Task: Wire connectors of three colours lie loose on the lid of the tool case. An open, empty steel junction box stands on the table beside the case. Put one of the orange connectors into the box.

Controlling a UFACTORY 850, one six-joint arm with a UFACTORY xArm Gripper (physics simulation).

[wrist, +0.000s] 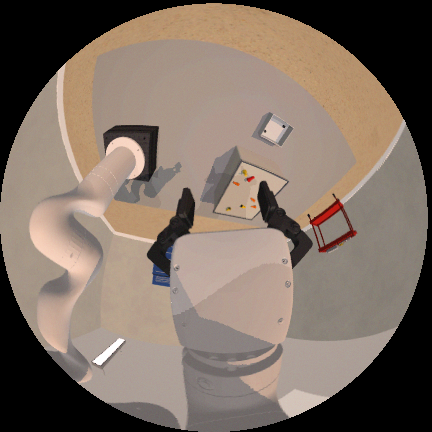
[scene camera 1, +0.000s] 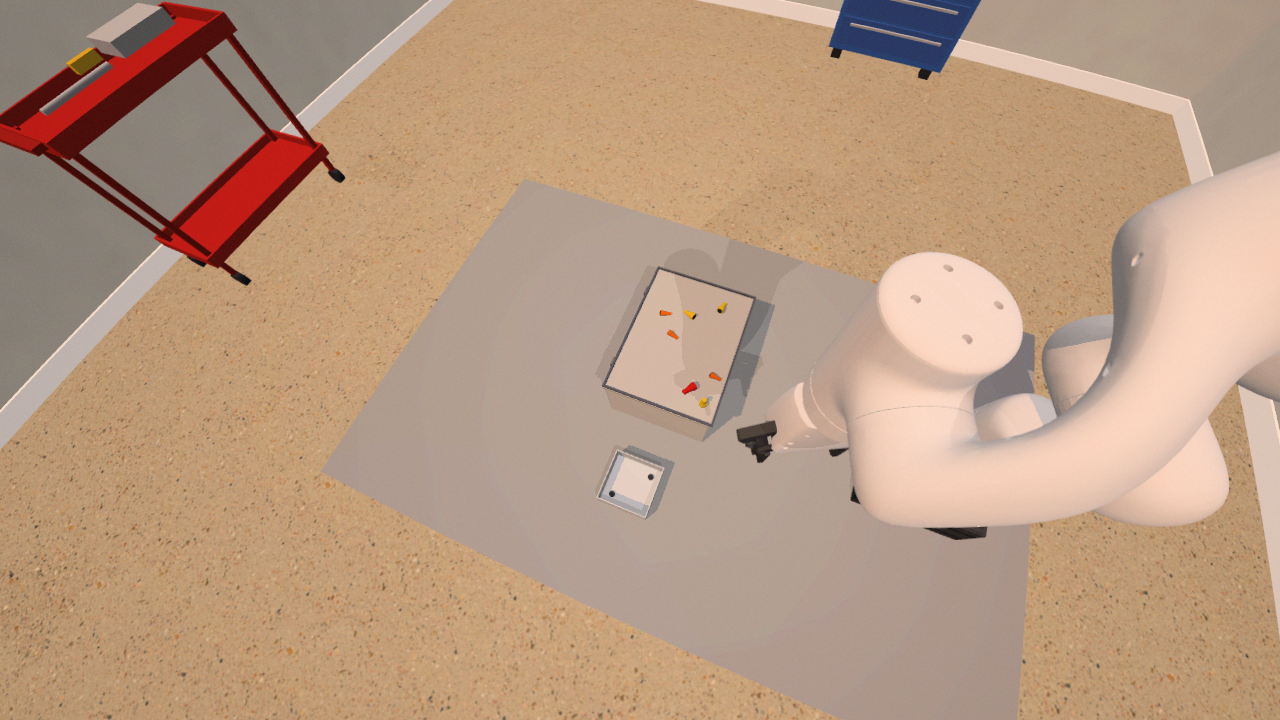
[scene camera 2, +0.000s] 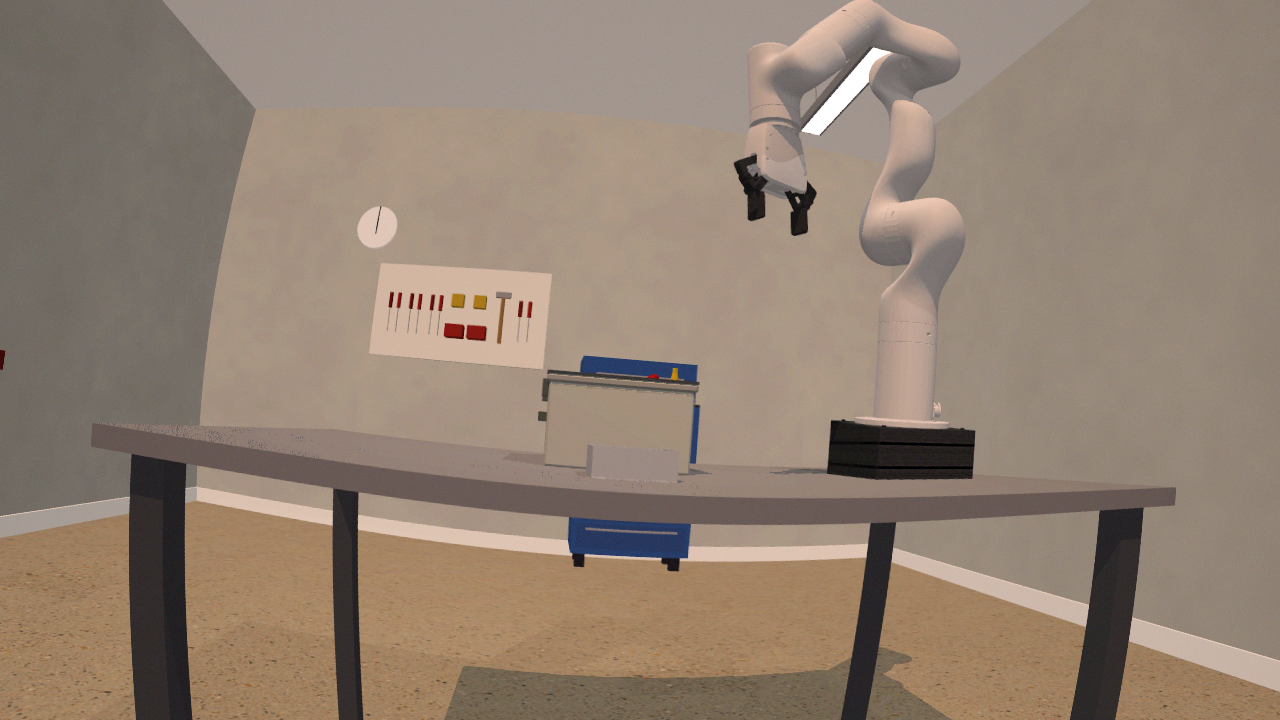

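My gripper point(scene camera 1: 799, 454) point(scene camera 2: 777, 223) point(wrist: 224, 190) is open and empty, high above the table, between case and arm base in scene camera 2; the arm partly hides it in scene camera 1. On the tool case point(scene camera 1: 644, 367) point(scene camera 2: 617, 420) point(wrist: 237, 197) lie three orange connectors: one point(scene camera 1: 715, 376) point(wrist: 236, 183) near the red connector point(scene camera 1: 690, 387) point(scene camera 2: 654, 377) point(wrist: 250, 178), another point(scene camera 1: 672, 334) point(wrist: 253, 200) and a third point(scene camera 1: 665, 313) point(wrist: 253, 206) close together towards the other end. The steel junction box point(scene camera 1: 637, 481) point(scene camera 2: 631, 462) point(wrist: 274, 129) stands open and empty beside the case.
One yellow connector point(scene camera 1: 704, 402) point(scene camera 2: 674, 374) point(wrist: 244, 172) is near the red one; two more, one point(scene camera 1: 690, 314) point(wrist: 242, 206) and another point(scene camera 1: 721, 307) point(wrist: 228, 208), lie at the other end. The black arm base point(scene camera 2: 899, 449) point(wrist: 150, 145) stands on the table point(scene camera 1: 501, 358) point(scene camera 2: 358, 465) point(wrist: 175, 80).
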